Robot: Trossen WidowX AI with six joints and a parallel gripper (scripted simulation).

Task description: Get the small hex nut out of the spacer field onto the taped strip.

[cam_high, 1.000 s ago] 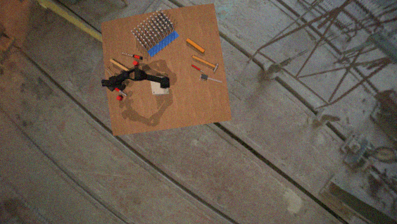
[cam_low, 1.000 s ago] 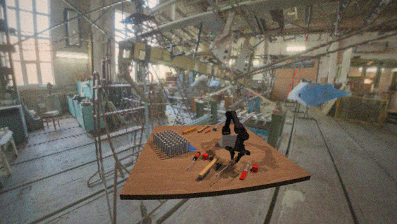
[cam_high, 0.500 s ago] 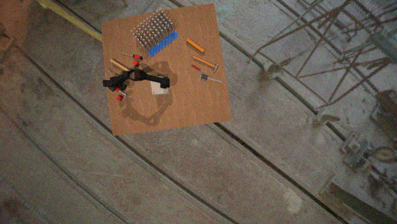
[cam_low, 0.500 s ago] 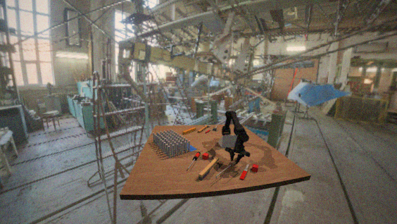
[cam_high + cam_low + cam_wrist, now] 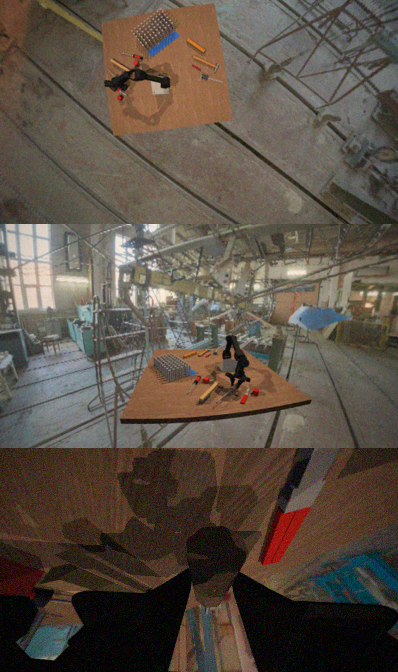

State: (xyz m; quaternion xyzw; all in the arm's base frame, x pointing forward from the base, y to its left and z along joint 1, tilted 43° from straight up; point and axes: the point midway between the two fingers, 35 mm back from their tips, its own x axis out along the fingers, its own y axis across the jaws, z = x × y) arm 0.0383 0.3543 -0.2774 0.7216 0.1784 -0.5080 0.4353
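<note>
Now: the thin hook tool 7 cm ahead of my gripper tip and 7 cm to the left of it. The rest, counted from my gripper tip: blue taped strip 41 cm ahead, 46 cm to the right, 5 cm below; then orange bar 36 cm ahead, 80 cm to the right, 3 cm below.
</note>
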